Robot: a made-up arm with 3 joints.
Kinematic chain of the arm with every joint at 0, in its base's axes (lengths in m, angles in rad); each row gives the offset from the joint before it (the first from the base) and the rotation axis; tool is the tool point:
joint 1: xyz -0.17 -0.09 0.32 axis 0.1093 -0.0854 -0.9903
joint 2: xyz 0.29 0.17 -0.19 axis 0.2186 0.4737 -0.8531
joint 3: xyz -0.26 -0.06 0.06 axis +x
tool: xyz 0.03 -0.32 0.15
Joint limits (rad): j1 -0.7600..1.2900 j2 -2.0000..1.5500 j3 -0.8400..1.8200
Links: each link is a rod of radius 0.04 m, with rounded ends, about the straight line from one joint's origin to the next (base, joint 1, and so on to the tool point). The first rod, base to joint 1, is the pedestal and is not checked.
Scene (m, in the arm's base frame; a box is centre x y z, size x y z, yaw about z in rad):
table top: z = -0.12
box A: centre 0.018 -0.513 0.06 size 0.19 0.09 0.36 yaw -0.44
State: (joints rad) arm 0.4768 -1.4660 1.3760
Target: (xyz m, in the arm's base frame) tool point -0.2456 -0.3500 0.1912
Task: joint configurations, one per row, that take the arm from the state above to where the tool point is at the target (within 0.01 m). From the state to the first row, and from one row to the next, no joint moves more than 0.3 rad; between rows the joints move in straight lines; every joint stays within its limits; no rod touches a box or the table.
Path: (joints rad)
1: 0.3350 -1.2166 1.3300
2: 0.1932 -0.9673 1.2841
3: 0.0514 -0.7179 1.2381
4: -0.0903 -0.4686 1.1922
5: -0.2321 -0.2192 1.1462
6: -0.0065 -0.1933 0.9542
7: 0.2192 -0.1674 0.7621
8: 0.4448 -0.1416 0.5700
9: 0.6705 -0.1157 0.3780

